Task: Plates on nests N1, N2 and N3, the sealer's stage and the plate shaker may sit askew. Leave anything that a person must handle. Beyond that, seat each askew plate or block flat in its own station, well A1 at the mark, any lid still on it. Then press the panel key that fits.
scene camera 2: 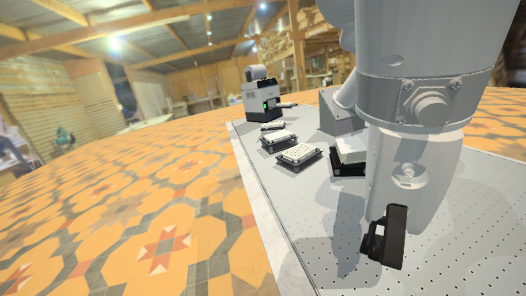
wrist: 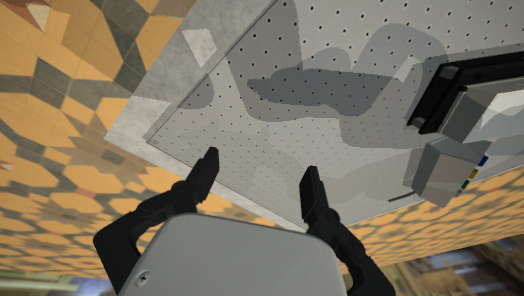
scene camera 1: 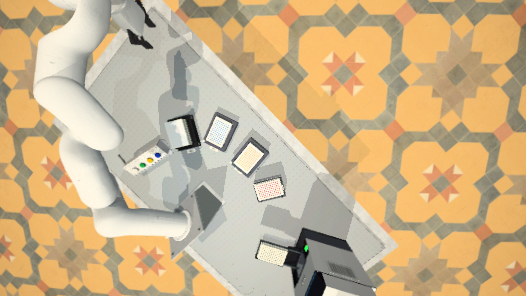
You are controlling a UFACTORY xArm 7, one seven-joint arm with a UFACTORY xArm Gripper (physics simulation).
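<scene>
My gripper (scene camera 1: 152,36) (scene camera 2: 382,257) (wrist: 261,166) is open and empty above the table's far end, well away from every plate. A pale block (scene camera 1: 178,133) (scene camera 2: 351,151) sits on the black shaker (scene camera 1: 193,131) (scene camera 2: 348,170) (wrist: 434,100) and looks tilted. The blue-well plate (scene camera 1: 220,131) (scene camera 2: 301,152), the orange-well plate (scene camera 1: 250,156) (scene camera 2: 279,136) and the red-well plate (scene camera 1: 269,189) (scene camera 2: 273,125) are on dark nests. A cream plate (scene camera 1: 272,252) (scene camera 2: 287,105) is on the sealer's stage. Nest labels, A1 marks and lids are too small to tell.
The key panel (scene camera 1: 146,160) (wrist: 440,172) has green, yellow and blue keys, beside the shaker. The sealer (scene camera 1: 330,265) (scene camera 2: 261,100) shows a green light. The arm's grey base mount (scene camera 1: 207,205) (scene camera 2: 337,120) stands across the table from the nests.
</scene>
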